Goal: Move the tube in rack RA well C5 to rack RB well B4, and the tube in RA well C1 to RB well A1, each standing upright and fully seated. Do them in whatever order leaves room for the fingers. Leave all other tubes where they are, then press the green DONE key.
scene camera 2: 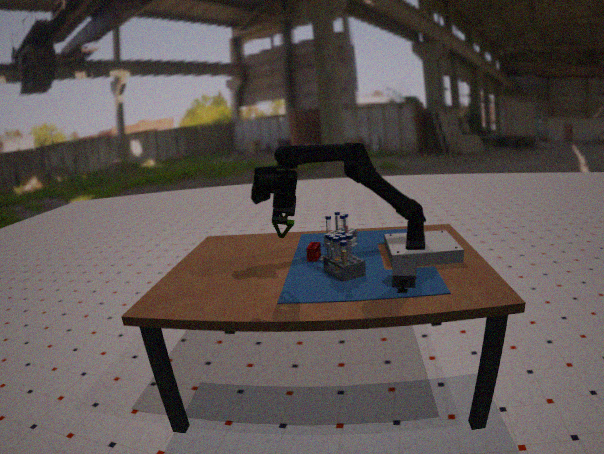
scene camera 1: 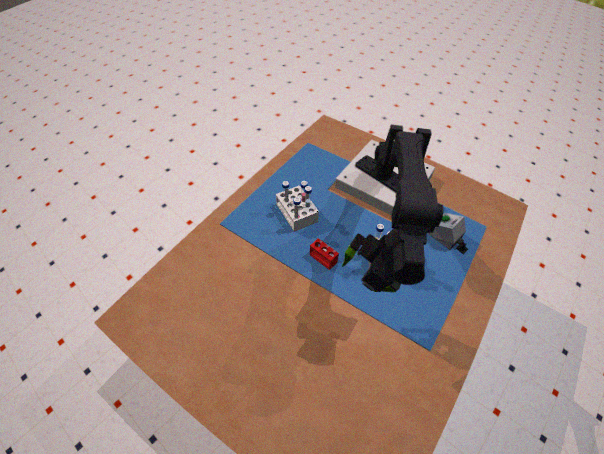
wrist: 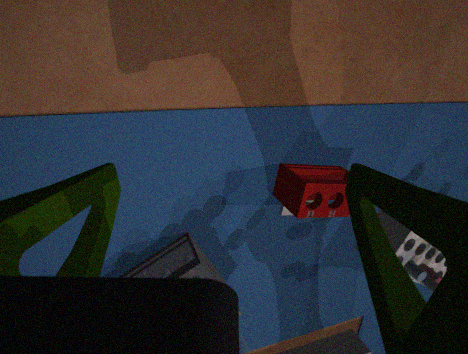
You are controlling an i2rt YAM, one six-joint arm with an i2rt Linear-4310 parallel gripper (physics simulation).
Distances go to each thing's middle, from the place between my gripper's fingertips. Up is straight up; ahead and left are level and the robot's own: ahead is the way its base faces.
Labels:
My hand is 40 cm past the grey box with green button (scene camera 1: 451,229), 11 cm above it and 8 cm to the right of it.

